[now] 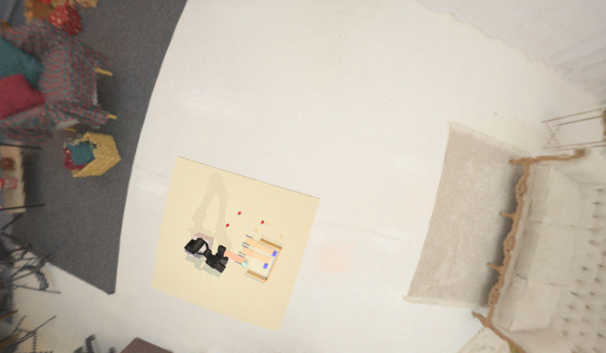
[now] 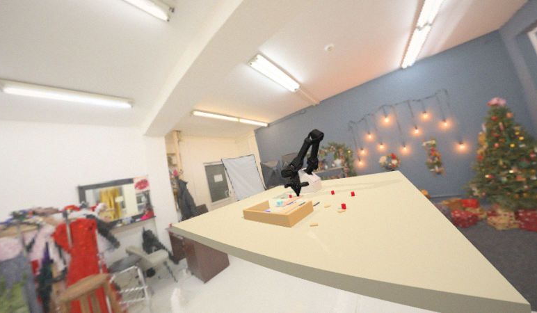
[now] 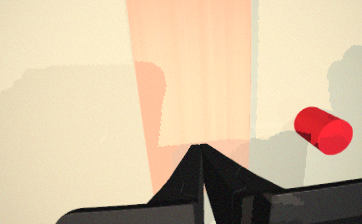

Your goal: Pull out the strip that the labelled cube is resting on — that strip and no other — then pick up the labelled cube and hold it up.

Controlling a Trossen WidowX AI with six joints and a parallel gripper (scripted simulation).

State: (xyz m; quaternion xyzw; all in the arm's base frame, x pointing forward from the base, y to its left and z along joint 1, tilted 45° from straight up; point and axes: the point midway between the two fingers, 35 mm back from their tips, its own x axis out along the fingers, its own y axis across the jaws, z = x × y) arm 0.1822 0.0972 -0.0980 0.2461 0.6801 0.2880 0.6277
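The salmon-pink strip lies 10 cm ahead of my gripper tip. From my gripper tip the other things lie so: labelled cube: 20 cm ahead, 2 cm above.
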